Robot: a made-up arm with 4 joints.
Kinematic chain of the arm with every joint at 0, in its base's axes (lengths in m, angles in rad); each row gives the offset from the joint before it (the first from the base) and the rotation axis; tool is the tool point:
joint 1: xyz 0 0 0.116 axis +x
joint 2: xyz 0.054 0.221 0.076 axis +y
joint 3: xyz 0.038 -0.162 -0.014 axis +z
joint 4: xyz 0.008 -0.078 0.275 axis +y
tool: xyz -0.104 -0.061 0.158
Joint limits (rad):
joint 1: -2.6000..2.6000
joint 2: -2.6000..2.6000
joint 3: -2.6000..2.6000
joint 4: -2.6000..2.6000
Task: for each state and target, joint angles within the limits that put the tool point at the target. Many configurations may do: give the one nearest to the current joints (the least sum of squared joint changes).
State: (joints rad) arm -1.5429 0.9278 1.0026 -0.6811
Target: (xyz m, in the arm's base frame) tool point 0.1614 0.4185 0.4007
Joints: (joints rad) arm -1.1636 0.0351 0.8987 0.0557
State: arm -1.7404 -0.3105 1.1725 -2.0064
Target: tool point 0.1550 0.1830 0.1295
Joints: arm -1.8896 -0.1132 0.8706 -2.2378
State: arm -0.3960 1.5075 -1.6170 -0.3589
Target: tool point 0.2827 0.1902 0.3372
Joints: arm -0.0335 1.5703 -1.2406 -1.1599
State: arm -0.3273 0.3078 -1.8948 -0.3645
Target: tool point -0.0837 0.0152 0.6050
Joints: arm 0.3579 -0.0792 -1.5210 -0.2639
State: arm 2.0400 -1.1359 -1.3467 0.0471
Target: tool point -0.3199 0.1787 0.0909
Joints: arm 1.3774 -1.9488 -0.9034 0.2884
